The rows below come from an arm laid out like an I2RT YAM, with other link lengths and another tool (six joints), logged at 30 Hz.
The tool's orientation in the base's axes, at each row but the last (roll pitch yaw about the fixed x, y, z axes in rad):
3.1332 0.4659 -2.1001
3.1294 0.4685 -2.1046
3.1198 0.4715 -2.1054
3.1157 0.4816 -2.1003
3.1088 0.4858 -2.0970
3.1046 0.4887 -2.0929
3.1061 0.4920 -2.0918
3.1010 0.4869 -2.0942
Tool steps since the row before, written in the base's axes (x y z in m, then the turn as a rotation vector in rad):
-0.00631 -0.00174 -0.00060 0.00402 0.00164 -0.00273
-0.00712 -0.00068 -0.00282 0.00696 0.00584 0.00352
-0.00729 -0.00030 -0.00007 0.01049 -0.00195 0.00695
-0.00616 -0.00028 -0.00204 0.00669 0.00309 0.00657
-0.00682 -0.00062 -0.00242 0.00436 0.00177 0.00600
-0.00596 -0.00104 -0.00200 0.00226 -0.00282 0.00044
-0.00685 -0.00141 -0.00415 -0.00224 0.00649 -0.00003
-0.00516 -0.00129 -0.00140 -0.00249 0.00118 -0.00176
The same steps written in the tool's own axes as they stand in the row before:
0.00446 0.00458 -0.00153 -0.00185 -0.00268 0.00396
0.00503 0.00578 0.00069 -0.00923 -0.00303 0.00069
0.00357 0.00616 -0.00161 -0.00642 -0.00992 -0.00474
0.00392 0.00517 0.00039 -0.00840 -0.00413 -0.00313
0.00463 0.00557 0.00047 -0.00609 -0.00276 -0.00366
0.00436 0.00465 0.00012 0.00096 -0.00333 -0.00113
0.00604 0.00518 0.00165 -0.00396 0.00509 0.00234
0.00392 0.00384 -0.00034 0.00102 0.00269 0.00156

